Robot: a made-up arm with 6 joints.
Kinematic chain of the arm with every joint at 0, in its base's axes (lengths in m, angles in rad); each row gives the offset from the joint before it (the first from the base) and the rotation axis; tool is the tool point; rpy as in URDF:
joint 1: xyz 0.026 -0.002 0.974 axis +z
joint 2: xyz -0.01 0 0.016 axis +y
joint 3: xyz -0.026 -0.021 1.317 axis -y
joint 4: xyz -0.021 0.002 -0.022 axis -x
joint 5: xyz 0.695 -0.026 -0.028 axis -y
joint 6: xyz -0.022 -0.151 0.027 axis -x
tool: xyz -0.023 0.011 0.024 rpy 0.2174 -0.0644 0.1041
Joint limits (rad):
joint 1: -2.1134..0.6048
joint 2: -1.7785..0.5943
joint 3: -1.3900..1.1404
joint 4: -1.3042..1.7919
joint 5: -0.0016..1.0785
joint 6: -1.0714..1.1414
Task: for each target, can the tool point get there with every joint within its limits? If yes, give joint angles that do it. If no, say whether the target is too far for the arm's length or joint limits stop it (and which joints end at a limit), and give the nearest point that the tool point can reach.
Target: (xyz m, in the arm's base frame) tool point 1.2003 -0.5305 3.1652
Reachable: no: too far | nearest point 0.9336 -0.4105 2.6751 | short by 0.571 m
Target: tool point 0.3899 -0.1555 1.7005
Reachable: yes | joints -0.1569 0.1450 -0.8154 -1.0015 0.3171 0.7795
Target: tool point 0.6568 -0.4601 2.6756
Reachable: yes | joints -0.4364 0.2638 0.8573 0.8221 0.7815 0.0662
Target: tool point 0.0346 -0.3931 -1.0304
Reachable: no: joint limits stop it (at a limit: joint 1, joint 2, joint 3, joint 5, joint 6) | nearest point -0.4774 -0.4100 0.7228 | short by 1.826 m
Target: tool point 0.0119 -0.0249 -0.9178
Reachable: no: joint limits stop it (at a limit: joint 1, joint 2, joint 3, joint 4, joint 5, joint 6) | nearest point -0.4897 -0.3907 0.7207 | short by 1.752 m
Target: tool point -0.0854 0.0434 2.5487
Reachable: yes | joints -0.9134 -0.4460 -0.0511 1.4513 0.7274 -0.8005
